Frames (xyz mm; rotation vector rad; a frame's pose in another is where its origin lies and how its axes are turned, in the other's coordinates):
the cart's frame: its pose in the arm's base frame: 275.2 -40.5 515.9 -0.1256 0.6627 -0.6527
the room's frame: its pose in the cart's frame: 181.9 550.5 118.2 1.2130 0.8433 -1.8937
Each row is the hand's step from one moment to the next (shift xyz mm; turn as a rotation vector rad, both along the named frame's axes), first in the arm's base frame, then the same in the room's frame.
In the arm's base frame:
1: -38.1 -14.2 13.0 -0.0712 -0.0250 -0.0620
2: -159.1 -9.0 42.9 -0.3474 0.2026 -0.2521
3: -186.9 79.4 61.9 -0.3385 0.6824 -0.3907
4: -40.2 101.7 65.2 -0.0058 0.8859 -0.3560
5: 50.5 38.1 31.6 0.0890 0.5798 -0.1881
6: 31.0 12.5 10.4 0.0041 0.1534 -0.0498
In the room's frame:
1: 24.9 2.3 34.6 0.0904 0.0370 -0.0020
2: 113.9 -31.6 115.1 0.4432 -0.1338 -0.1049
3: 135.7 -123.2 107.0 0.5470 -0.5129 -0.4130
4: 10.2 -123.8 27.9 0.2615 -0.6637 -0.6346
5: -56.1 -39.8 -16.4 0.0688 -0.4389 -0.4268
6: -30.8 -11.0 -12.5 0.0349 -0.1189 -0.1033

